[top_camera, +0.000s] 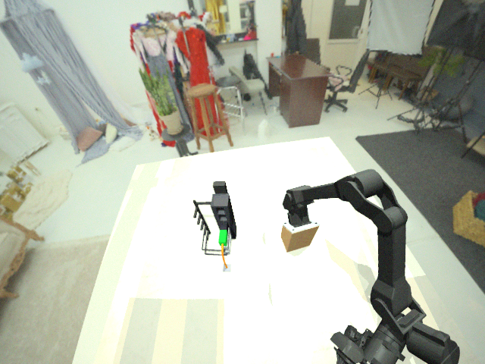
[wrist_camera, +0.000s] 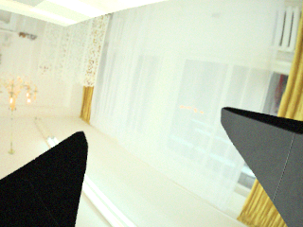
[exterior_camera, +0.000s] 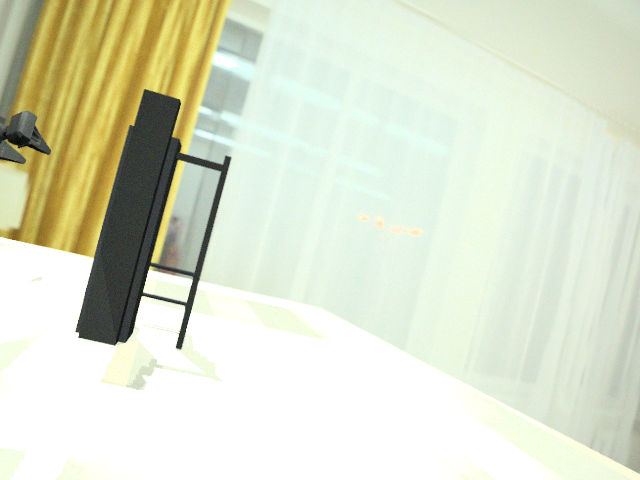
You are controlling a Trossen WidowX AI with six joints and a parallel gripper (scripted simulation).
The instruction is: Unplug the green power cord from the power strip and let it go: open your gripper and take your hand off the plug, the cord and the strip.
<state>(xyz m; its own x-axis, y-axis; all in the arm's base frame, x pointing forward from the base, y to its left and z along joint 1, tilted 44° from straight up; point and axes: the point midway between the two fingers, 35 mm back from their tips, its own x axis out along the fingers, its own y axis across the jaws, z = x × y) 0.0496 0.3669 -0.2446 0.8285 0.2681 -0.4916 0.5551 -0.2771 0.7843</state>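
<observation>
My gripper tip is 48 cm to the left of the green plug, 20 cm short of it and 7 cm above it.
</observation>
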